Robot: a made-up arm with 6 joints.
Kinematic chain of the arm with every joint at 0, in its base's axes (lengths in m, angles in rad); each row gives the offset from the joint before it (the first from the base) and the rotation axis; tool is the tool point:
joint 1: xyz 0 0 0.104 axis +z
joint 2: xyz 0 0.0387 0 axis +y
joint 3: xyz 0 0 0.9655 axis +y
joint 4: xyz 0 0 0.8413 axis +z
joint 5: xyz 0 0 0 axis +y
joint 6: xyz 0 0 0.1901 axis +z
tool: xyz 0 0 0
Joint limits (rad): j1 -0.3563..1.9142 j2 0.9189..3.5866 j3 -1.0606..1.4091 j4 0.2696..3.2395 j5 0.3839..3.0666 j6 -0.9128..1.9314
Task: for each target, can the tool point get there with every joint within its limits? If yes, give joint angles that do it. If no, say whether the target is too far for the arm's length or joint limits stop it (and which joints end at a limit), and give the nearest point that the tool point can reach.
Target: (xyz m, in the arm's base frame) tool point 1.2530 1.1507 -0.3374
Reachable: yes | joints 0.6954 1.7525 0.3805 2.9041 1.9180 0.5949
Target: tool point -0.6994 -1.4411 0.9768
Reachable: no: joint limits stop it (at a limit: joint 2, joint 3, joint 4) | nearest point -0.5569 -1.1474 -0.3540 | short by 1.370 m
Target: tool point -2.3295 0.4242 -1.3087
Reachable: no: too far | nearest point -1.3776 0.2509 -1.0403 | short by 1.004 m
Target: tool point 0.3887 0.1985 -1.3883
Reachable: yes | joints 0.1099 3.1811 -0.7298 1.6411 2.4834 -0.6721
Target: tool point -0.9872 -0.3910 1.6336
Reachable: no: joint limits stop it (at a limit: joint 1, joint 2, joint 3) | nearest point -0.3675 0.4456 1.5397 | short by 1.045 m
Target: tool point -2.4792 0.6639 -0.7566
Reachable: no: too far | nearest point -1.3884 0.3718 -0.7623 | short by 1.129 m
